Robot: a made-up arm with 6 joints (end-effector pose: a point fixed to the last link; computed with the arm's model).
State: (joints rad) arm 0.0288 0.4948 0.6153 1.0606 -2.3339 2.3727
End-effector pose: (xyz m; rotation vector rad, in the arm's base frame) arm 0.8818 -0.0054 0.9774 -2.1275 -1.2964 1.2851
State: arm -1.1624 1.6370 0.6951 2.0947 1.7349 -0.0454
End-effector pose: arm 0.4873 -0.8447 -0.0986 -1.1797 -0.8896 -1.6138
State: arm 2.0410 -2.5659 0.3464 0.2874 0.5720 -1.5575
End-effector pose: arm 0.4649 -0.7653 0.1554 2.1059 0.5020 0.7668
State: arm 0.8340 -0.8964 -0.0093 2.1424 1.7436 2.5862
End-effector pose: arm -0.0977 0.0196 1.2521 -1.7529 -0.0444 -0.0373
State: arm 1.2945 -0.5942 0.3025 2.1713 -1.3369 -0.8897
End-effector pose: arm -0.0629 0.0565 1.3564 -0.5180 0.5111 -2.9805
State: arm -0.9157 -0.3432 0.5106 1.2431 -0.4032 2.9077
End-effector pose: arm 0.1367 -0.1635 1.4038 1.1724 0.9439 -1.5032
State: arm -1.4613 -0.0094 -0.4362 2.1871 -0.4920 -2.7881
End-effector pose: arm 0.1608 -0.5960 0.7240 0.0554 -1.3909 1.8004
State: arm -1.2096 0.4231 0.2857 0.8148 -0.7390 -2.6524
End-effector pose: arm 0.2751 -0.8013 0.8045 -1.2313 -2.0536 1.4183
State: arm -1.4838 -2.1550 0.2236 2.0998 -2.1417 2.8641
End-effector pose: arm 0.0047 0.9346 0.4997 1.8721 -1.4910 0.0915
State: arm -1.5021 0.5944 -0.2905 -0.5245 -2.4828 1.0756
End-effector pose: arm 0.0101 -0.6046 0.2755 -0.9373 0.9673 -0.0277
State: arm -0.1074 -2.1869 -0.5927 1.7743 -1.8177 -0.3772
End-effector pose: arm -0.5107 0.1100 0.7108 0.1774 -1.4954 1.6786
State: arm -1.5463 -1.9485 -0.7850 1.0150 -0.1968 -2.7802
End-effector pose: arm -0.0181 0.2657 0.8149 1.1055 0.3650 -2.4062
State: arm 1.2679 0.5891 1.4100 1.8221 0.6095 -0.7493
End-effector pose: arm 0.1690 0.6469 1.3557 0.4827 -1.2506 -1.6482
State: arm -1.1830 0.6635 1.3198 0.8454 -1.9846 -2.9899
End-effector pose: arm 0.2815 -0.7537 1.1989 -2.1985 -1.1505 0.7048
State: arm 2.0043 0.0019 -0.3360 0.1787 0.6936 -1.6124
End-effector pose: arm -0.1943 0.5747 0.6656 -1.0996 0.3412 0.4818
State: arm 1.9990 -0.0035 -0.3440 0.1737 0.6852 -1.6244
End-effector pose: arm -0.1899 0.5722 0.6637 -1.1138 0.3562 0.4808
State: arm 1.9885 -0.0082 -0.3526 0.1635 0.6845 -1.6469
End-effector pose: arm -0.1828 0.5706 0.6606 -1.1254 0.3870 0.4867
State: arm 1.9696 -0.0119 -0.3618 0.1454 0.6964 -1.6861
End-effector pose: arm -0.1714 0.5701 0.6561 -1.1309 0.4426 0.5042
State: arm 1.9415 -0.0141 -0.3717 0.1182 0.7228 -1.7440
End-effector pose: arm -0.1552 0.5708 0.6498 -1.1267 0.5253 0.5351
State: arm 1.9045 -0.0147 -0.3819 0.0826 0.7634 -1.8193
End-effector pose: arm -0.1345 0.5722 0.6421 -1.1079 0.6315 0.5795
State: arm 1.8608 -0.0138 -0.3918 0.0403 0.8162 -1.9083
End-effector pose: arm -0.1104 0.5737 0.6337 -1.0705 0.7526 0.6362
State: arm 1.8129 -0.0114 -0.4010 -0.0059 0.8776 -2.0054
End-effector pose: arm -0.0841 0.5747 0.6248 -1.0133 0.8772 0.7016
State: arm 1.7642 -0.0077 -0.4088 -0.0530 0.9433 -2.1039
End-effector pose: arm -0.0577 0.5750 0.6162 -0.9389 0.9932 0.7712
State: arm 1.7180 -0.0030 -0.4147 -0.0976 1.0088 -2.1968
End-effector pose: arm -0.0327 0.5745 0.6085 -0.8540 1.0906 0.8397
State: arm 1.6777 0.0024 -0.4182 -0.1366 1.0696 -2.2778
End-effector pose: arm -0.0110 0.5738 0.6020 -0.7685 1.1637 0.9018
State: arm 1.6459 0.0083 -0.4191 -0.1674 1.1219 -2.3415
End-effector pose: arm 0.0060 0.5734 0.5970 -0.6924 1.2113 0.9526
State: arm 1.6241 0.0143 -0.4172 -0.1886 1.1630 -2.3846
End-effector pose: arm 0.0176 0.5740 0.5939 -0.6332 1.2362 0.9892
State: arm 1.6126 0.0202 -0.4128 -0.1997 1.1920 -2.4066
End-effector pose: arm 0.0237 0.5758 0.5926 -0.5947 1.2429 1.0110
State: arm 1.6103 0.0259 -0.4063 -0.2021 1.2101 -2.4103
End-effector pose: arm 0.0248 0.5788 0.5930 -0.5754 1.2363 1.0201
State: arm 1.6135 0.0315 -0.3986 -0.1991 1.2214 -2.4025
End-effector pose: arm 0.0229 0.5826 0.5942 -0.5679 1.2223 1.0210
